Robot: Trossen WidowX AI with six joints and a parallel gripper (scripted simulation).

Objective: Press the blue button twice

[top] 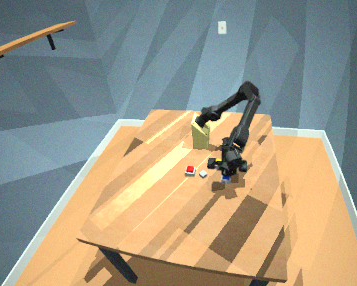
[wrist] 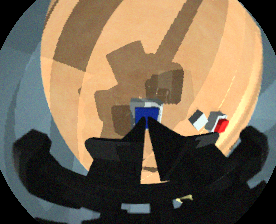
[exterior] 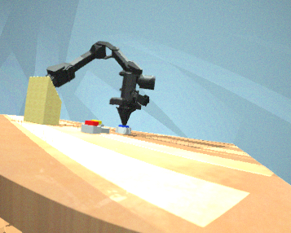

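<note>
My gripper tip is 10 mm above the blue button. Also, from my gripper tip: small grey block (10 mm behind, 120 mm to the right, 20 mm below); yellow button (90 mm behind, 60 mm to the right); red button (10 mm behind, 190 mm to the right).
</note>
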